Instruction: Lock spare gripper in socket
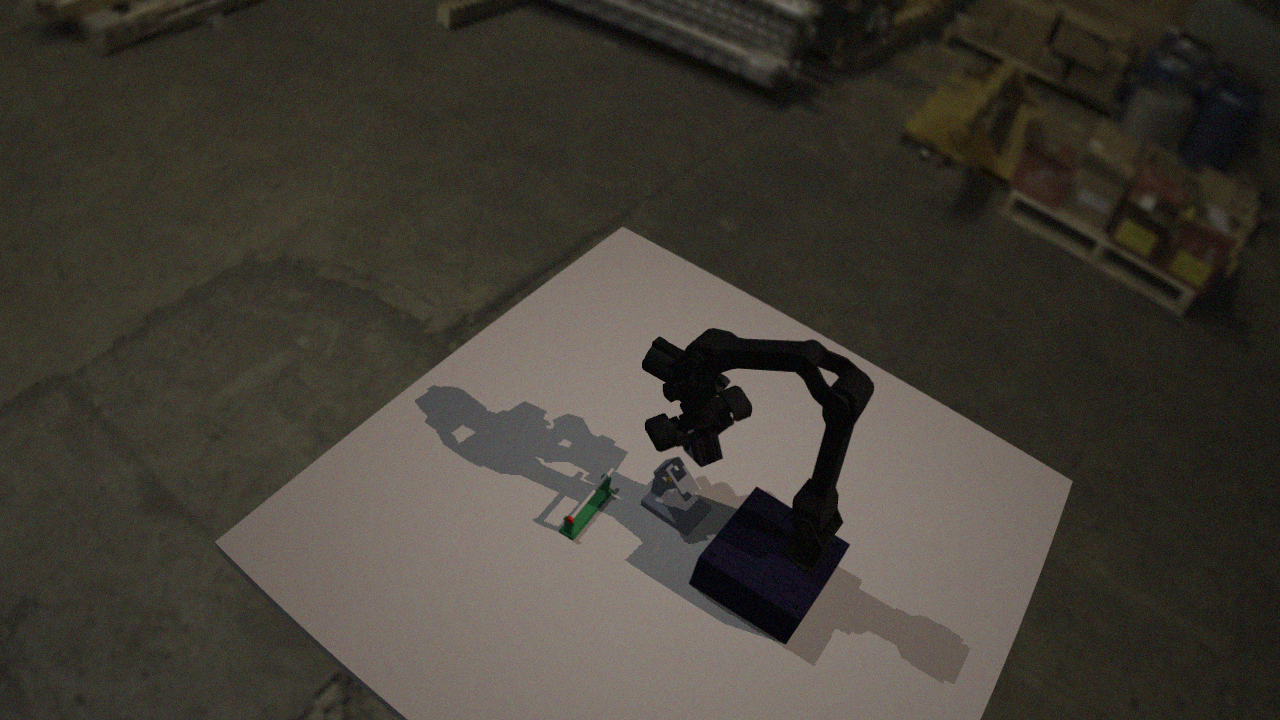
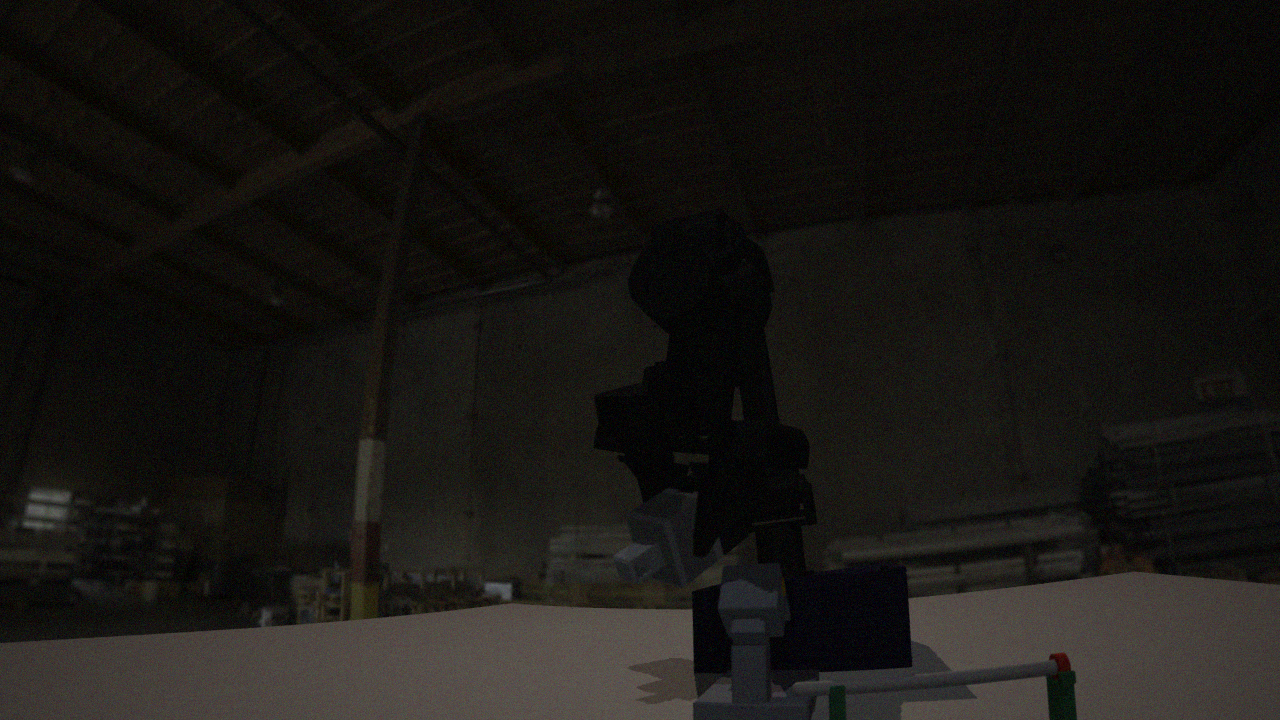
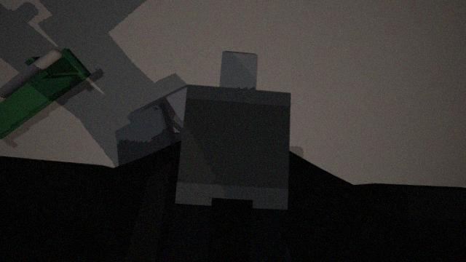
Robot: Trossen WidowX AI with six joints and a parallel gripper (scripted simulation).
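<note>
Right now the grey mount is 7 cm below my gripper tip, 6 cm to the left of it and 1 cm behind it. Also, from my gripper tip: spare gripper 1 cm above; then green stand 20 cm to the left, 10 cm below, 7 cm ahead.
</note>
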